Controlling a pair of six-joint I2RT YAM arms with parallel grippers.
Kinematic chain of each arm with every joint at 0, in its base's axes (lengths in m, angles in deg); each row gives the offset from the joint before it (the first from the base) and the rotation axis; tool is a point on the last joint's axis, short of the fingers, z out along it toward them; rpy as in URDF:
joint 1: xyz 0 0 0.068 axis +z
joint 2: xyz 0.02 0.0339 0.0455 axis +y
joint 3: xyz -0.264 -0.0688 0 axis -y
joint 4: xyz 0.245 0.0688 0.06 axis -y
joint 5: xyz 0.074 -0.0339 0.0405 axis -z
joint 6: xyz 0.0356 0 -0.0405 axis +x
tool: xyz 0 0 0 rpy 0 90 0
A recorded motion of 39 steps. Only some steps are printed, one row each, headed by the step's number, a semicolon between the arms.
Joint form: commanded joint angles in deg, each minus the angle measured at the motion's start. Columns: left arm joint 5, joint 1, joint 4, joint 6, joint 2, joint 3; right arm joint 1, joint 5, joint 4, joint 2, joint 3, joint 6.
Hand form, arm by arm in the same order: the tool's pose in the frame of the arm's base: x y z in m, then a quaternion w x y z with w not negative. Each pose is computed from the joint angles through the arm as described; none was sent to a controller.
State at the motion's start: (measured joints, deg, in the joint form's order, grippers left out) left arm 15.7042 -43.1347 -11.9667 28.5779 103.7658 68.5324; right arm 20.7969 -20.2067 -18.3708 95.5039 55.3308 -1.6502
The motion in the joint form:
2: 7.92 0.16 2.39 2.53 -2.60 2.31; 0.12 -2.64 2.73 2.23 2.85 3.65
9: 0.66 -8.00 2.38 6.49 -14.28 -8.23; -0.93 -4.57 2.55 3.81 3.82 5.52
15: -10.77 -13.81 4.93 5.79 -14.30 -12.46; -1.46 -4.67 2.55 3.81 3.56 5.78
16: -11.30 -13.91 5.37 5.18 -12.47 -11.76; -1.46 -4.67 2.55 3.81 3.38 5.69
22: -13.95 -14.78 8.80 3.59 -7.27 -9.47; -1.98 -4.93 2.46 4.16 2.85 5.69
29: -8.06 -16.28 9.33 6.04 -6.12 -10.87; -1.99 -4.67 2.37 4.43 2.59 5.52
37: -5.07 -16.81 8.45 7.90 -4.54 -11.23; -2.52 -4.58 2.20 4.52 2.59 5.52
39: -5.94 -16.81 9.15 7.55 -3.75 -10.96; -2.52 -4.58 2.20 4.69 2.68 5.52
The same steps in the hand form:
2: 0.2791 -0.2795 0.2322 0.39305 0.60336 0.65560 -0.22730; 0.3160 0.1356 0.1776 0.24978 -0.21214 0.91287 0.24346
9: 0.2087 -0.2750 0.2427 0.40579 0.65479 0.60964 -0.18688; 0.3223 0.1323 0.1737 0.23740 -0.19211 0.91618 0.25953
15: 0.1820 -0.2853 0.2217 0.40307 0.66130 0.62108 -0.12031; 0.3227 0.1291 0.1725 0.23568 -0.18563 0.91797 0.25946
16: 0.1850 -0.2904 0.2160 0.39787 0.65892 0.62743 -0.11770; 0.3221 0.1289 0.1716 0.23443 -0.18609 0.91831 0.25907
22: 0.1925 -0.3091 0.2032 0.40422 0.64732 0.63735 -0.10665; 0.3215 0.1255 0.1669 0.22718 -0.18105 0.92116 0.25900
29: 0.1800 -0.3139 0.1897 0.37844 0.68667 0.60336 -0.14569; 0.3208 0.1251 0.1640 0.22310 -0.18086 0.92305 0.25591
37: 0.1752 -0.3159 0.1774 0.35218 0.71039 0.58779 -0.16073; 0.3218 0.1220 0.1633 0.22235 -0.17601 0.92473 0.25388
39: 0.1771 -0.3181 0.1749 0.35480 0.70678 0.59201 -0.15526; 0.3223 0.1222 0.1628 0.22170 -0.17589 0.92493 0.25379

